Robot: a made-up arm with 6 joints.
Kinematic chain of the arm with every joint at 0, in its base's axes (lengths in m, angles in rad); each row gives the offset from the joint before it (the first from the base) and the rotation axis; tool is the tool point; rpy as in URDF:
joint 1: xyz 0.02 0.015 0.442 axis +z
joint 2: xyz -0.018 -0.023 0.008 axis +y
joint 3: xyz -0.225 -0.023 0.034 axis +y
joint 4: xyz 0.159 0.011 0.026 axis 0.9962 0 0.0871
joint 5: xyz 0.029 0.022 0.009 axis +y
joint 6: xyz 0.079 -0.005 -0.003 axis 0.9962 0 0.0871
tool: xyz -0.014 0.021 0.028 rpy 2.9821 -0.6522 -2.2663
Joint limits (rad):
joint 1: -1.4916..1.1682
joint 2: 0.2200..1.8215
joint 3: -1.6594..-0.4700
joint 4: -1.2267..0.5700
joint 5: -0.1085..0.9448
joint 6: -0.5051..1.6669
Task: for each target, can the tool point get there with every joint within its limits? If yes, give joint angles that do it. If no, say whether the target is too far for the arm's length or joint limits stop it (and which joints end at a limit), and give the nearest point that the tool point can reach.
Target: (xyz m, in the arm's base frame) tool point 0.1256 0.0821 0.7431
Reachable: yes | joints 0.5437 0.9737 -1.1934 0.4314 0.6539 0.1366
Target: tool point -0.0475 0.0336 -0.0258
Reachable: no: joint limits stop it (at a limit: joint 1, joint 2, joint 3, joint 4, joint 6) | nearest point -0.0028 -0.0972 0.4053 | short by 0.453 m
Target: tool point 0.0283 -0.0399 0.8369
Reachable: yes | joints -0.9490 0.9009 -1.5072 -0.2991 0.1425 0.9972
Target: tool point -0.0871 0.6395 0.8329
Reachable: no: too far | nearest point -0.0276 0.2911 0.7892 | short by 0.356 m
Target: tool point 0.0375 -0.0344 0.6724
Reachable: yes | joints -0.1420 0.3893 -0.6259 0.3182 0.1172 1.3539
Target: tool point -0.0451 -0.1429 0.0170
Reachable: no: joint limits stop it (at a limit: joint 1, joint 2, joint 3, joint 4) | nearest point 0.0003 -0.1128 0.4053 | short by 0.392 m
